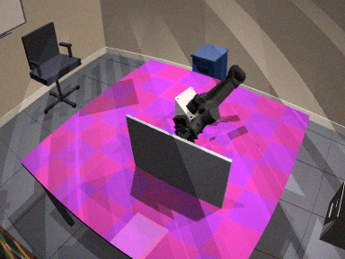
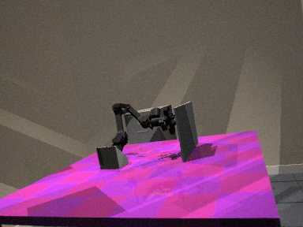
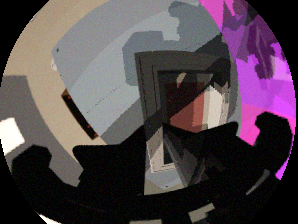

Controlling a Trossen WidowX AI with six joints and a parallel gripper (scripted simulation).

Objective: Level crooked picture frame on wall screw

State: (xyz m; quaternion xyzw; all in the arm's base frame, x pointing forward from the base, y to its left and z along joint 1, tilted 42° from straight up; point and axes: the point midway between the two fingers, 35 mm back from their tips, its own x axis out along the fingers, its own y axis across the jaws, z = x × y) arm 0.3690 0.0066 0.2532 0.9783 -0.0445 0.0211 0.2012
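My gripper tip is 2 cm to the right of the picture frame and 5 cm above it. Round my gripper tip: grey wall panel: 2 cm ahead, 1 cm to the left, 6 cm below.
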